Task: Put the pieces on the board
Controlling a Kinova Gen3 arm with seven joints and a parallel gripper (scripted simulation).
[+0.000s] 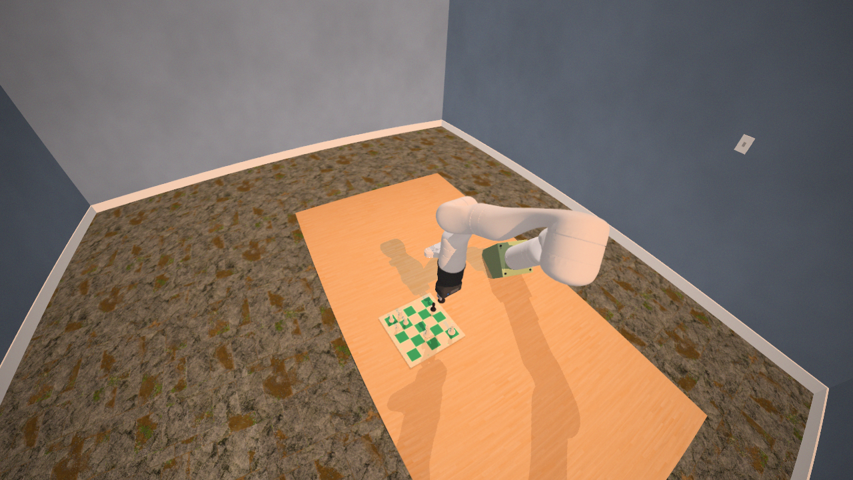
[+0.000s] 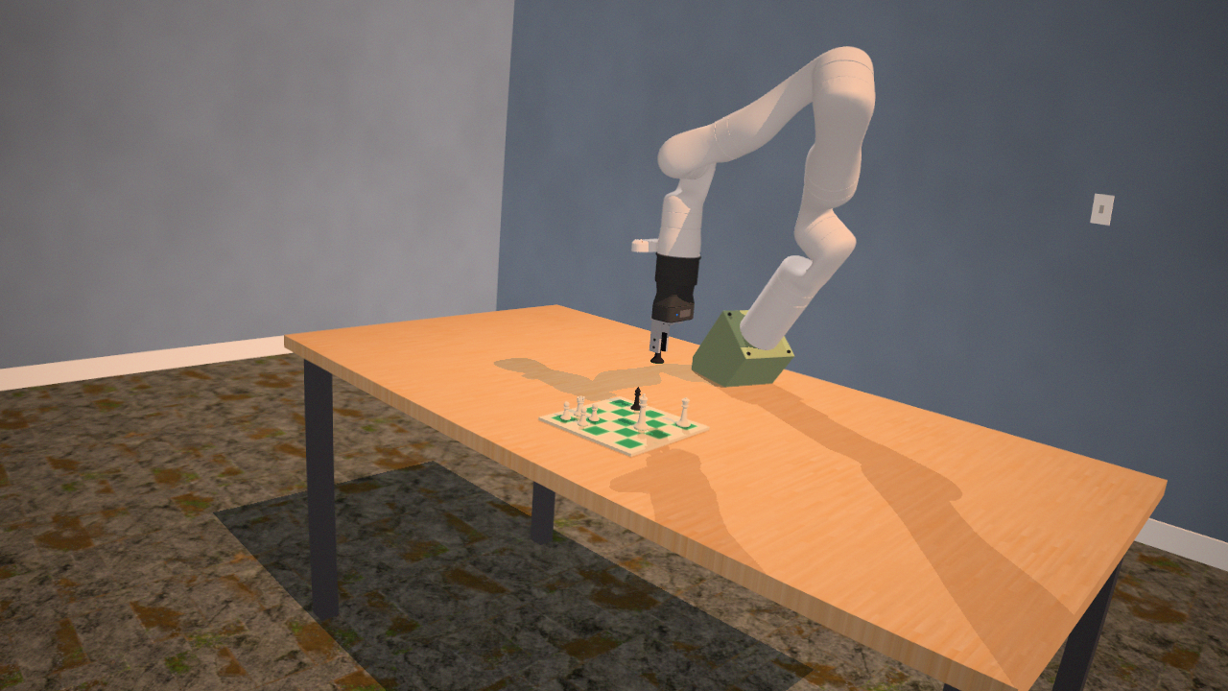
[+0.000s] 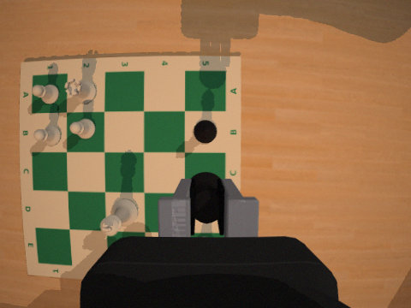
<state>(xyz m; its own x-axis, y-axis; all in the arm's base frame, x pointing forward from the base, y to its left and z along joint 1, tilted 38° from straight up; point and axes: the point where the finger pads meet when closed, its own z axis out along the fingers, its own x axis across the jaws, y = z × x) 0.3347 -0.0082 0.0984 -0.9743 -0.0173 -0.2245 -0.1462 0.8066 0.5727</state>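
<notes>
Right now the black bishop is 1 cm ahead of my hand, 4 cm to the right of it and 12 cm below it. The rest, counted from my hand: white king 7 cm ahead, 5 cm to the left, 11 cm below; then chessboard 7 cm ahead, 1 cm to the left, 14 cm below; then black queen 1 cm below.
</notes>
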